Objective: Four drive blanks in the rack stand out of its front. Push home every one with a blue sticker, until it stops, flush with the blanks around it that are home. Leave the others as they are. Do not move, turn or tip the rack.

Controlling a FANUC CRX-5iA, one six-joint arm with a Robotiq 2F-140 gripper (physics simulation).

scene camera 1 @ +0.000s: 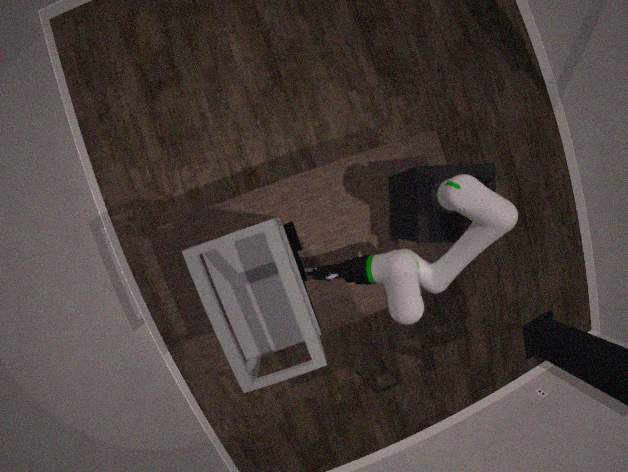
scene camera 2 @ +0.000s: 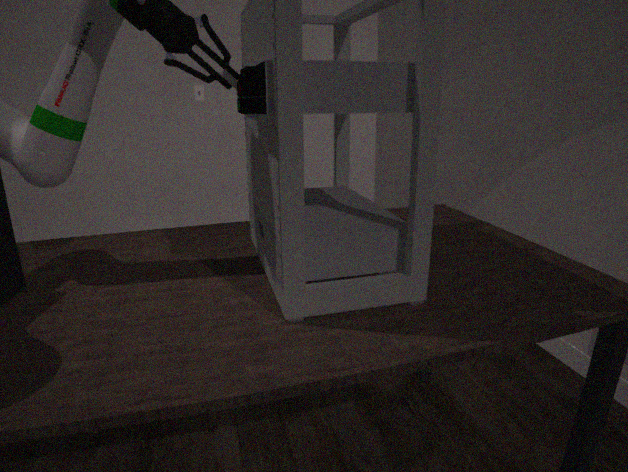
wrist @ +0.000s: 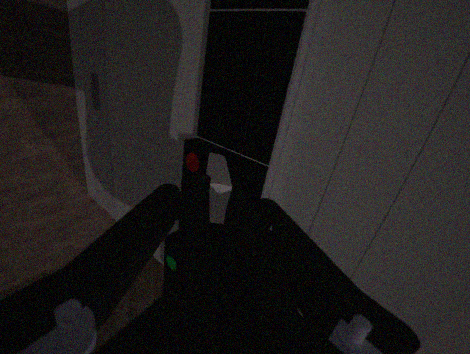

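Observation:
The pale rack (scene camera 1: 228,240) (scene camera 2: 290,152) stands upright on the table. Dark drive blanks (scene camera 1: 292,236) (scene camera 2: 252,90) stand out of its front near one end. In the wrist view a red sticker (wrist: 192,162) shows on a dark blank's face, and a green sticker (wrist: 171,262) shows lower down. A blue sticker does not show in these views. My gripper (scene camera 1: 307,273) (scene camera 2: 235,81) (wrist: 214,168) is shut and empty, its fingertips close at the front of the dark blanks. Whether they touch is too dark to tell. The gripper hides part of the blanks in the wrist view.
The wooden table (scene camera 1: 314,203) (scene camera 2: 152,345) lies under the rack, with a table edge in the foreground of scene camera 2. The dark arm pedestal (scene camera 1: 413,203) stands across from the rack's front. Pale front panels (wrist: 125,100) (wrist: 350,100) flank the dark bay.

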